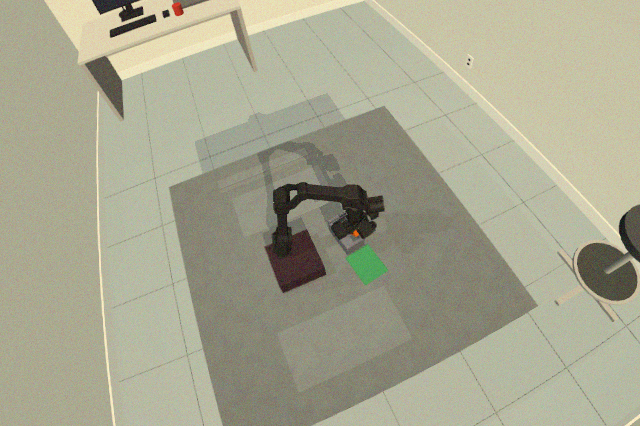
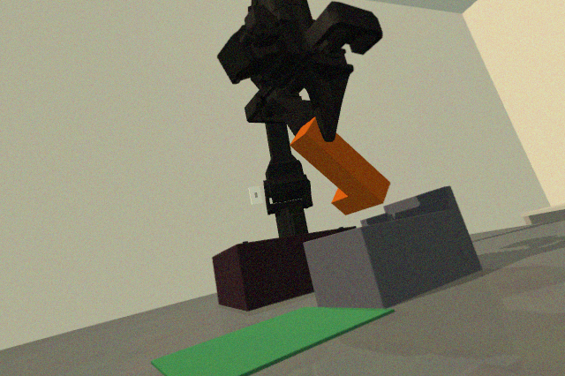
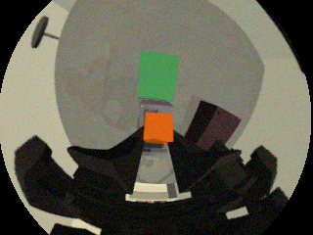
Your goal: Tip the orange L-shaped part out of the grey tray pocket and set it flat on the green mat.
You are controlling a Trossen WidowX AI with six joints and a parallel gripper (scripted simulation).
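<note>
The green mat is 10 mm ahead of my gripper tip, 90 mm to the right of it and 170 mm below it. From my gripper tip the other things lie so: orange L-shaped part: 20 mm behind, 30 mm to the left, 30 mm below.
</note>
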